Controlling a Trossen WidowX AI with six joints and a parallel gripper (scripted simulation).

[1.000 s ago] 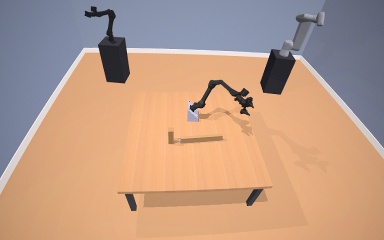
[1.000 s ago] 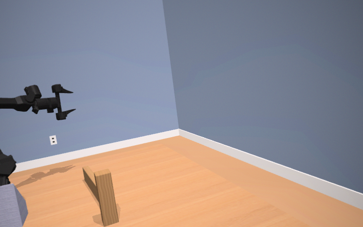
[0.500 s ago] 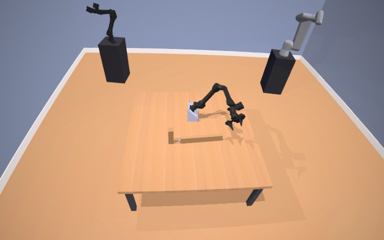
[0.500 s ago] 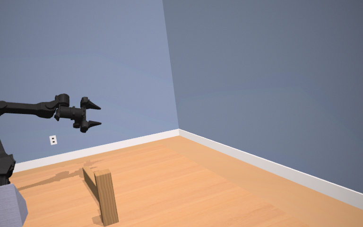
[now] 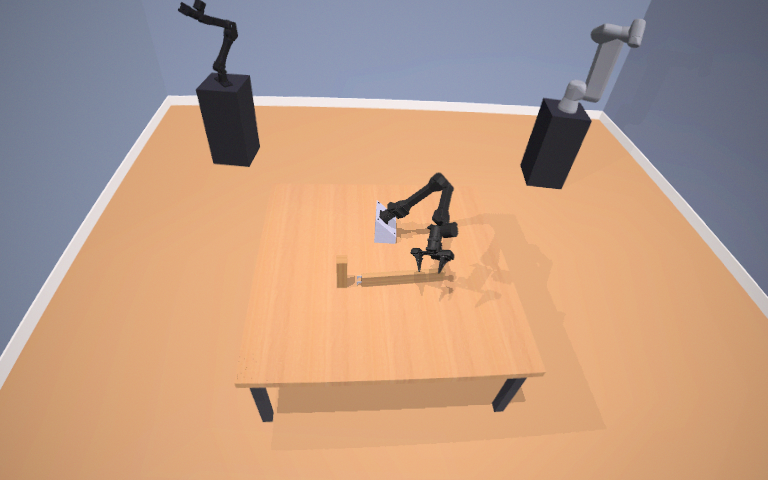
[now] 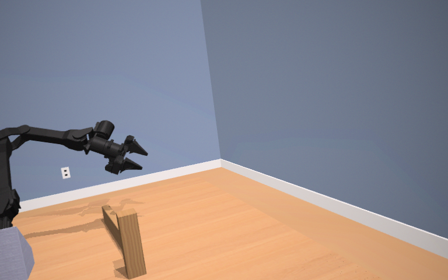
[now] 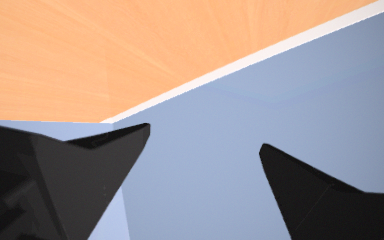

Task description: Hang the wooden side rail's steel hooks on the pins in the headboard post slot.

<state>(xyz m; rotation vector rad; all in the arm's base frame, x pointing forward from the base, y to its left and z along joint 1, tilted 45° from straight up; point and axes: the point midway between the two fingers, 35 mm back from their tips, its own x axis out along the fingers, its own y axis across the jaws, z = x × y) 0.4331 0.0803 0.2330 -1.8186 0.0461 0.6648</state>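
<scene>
The headboard post is 8 cm behind my gripper tip, 38 cm to the right of it and 16 cm below it.
</scene>
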